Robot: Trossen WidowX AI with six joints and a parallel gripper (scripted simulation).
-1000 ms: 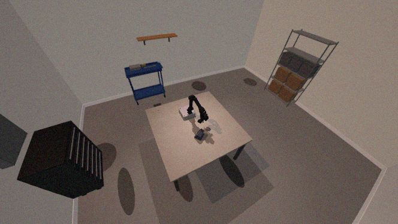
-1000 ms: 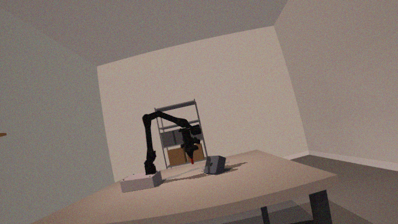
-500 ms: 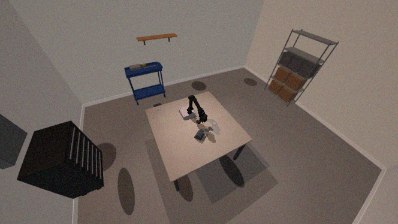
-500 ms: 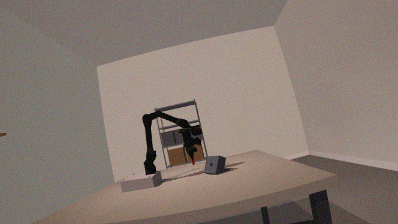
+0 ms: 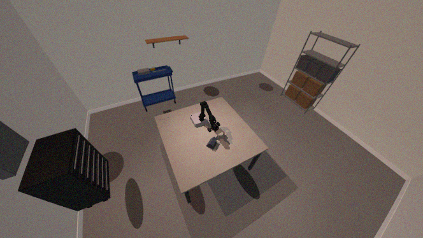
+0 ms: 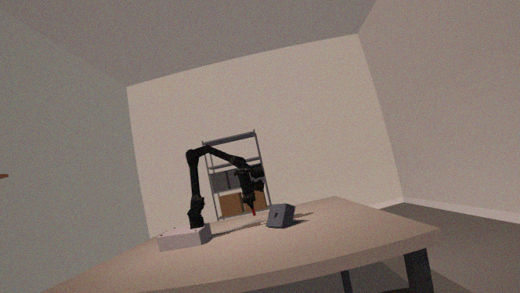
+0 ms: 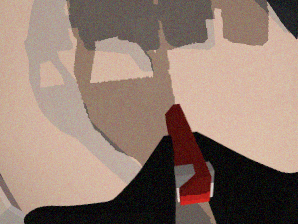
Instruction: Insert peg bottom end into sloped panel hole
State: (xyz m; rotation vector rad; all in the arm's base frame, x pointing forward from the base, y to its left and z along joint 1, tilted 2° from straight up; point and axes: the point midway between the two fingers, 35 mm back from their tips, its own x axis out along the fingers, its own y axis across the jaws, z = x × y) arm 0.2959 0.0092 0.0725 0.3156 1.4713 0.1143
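The grey sloped panel is 110 mm ahead of my gripper tip, 150 mm to the right of it and 50 mm below it. Round my gripper tip: red peg: 10 mm to the right, 20 mm above.
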